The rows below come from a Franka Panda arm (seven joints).
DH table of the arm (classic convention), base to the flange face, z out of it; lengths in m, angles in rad. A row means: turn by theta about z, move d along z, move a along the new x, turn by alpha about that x. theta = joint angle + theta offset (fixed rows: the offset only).
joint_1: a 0  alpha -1.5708  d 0.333  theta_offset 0
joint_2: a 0  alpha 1.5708  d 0  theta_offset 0
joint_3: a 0.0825  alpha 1.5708  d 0.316  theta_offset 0
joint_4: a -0.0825  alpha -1.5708  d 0  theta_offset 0
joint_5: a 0  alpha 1.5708  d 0.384  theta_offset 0
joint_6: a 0.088  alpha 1.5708  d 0  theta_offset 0
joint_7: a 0  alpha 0  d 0.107  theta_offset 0
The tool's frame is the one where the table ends.
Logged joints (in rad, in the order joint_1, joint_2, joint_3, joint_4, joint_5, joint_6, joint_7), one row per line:
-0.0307 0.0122 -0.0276 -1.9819 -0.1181 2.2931 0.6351
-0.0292 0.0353 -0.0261 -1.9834 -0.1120 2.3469 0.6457
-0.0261 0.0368 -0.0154 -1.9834 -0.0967 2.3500 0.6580
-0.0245 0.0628 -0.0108 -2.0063 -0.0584 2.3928 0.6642
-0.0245 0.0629 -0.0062 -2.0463 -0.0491 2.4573 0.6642
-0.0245 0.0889 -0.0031 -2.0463 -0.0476 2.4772 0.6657
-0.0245 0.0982 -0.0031 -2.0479 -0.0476 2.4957 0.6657
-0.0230 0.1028 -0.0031 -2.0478 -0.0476 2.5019 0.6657
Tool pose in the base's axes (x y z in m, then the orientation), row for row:
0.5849 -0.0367 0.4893 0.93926 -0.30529 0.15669 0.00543
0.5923 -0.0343 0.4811 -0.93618 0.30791 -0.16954 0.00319
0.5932 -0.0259 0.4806 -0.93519 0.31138 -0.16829 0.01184
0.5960 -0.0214 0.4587 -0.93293 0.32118 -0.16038 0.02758
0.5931 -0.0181 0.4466 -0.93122 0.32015 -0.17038 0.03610
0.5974 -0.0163 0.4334 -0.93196 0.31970 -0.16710 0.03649
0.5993 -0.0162 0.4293 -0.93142 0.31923 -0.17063 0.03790
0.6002 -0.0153 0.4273 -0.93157 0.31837 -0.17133 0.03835
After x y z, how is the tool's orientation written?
As a quaternion, x y z w.
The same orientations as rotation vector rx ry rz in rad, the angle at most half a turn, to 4 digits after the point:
2.9406 -0.9558 0.4906
-2.9351 0.9654 -0.5315
-2.9160 0.9709 -0.5248
-2.8805 0.9917 -0.4952
-2.8601 0.9833 -0.5233
-2.8617 0.9817 -0.5131
-2.8576 0.9794 -0.5235
-2.8572 0.9765 -0.5255

